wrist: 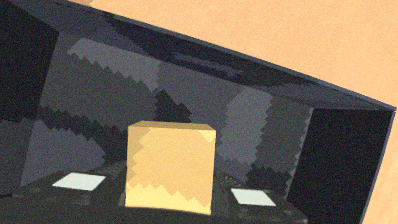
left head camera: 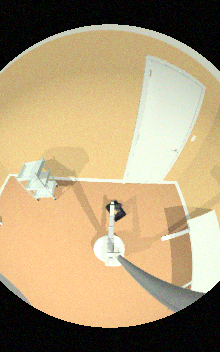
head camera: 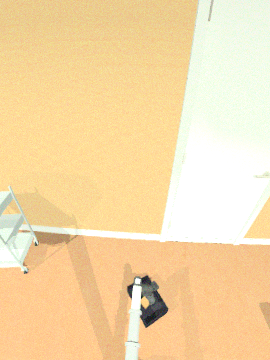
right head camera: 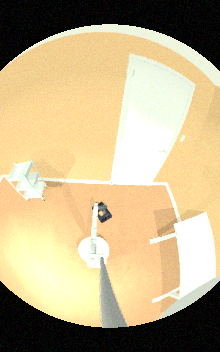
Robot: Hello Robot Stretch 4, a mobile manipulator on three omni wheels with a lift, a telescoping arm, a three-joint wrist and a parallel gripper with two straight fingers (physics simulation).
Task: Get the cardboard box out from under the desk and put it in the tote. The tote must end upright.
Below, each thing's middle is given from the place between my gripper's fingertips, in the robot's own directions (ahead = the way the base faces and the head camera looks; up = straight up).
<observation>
I see my gripper 10 mm short of the dark tote (wrist: 80,80) and 10 mm above it. The rest, counted from my hand: tan cardboard box (wrist: 170,165): right at my hand.
</observation>
